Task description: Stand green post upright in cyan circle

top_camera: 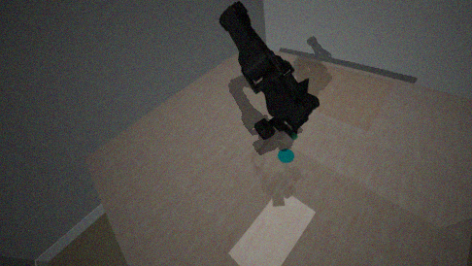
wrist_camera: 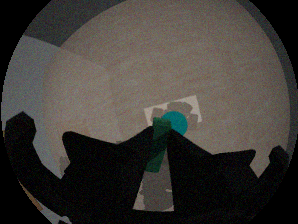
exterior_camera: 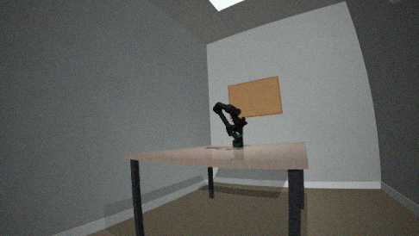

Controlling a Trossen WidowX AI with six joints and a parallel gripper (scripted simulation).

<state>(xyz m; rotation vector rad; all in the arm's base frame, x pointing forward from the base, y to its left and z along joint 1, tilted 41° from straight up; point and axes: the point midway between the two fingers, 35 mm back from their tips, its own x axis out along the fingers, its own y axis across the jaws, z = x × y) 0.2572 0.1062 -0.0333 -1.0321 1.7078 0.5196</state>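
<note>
The cyan circle is 120 mm below my gripper tip, 20 mm to the right of it and 10 mm ahead of it. Also, from my gripper tip: green post 20 mm to the right, 10 mm below, 10 mm behind.
</note>
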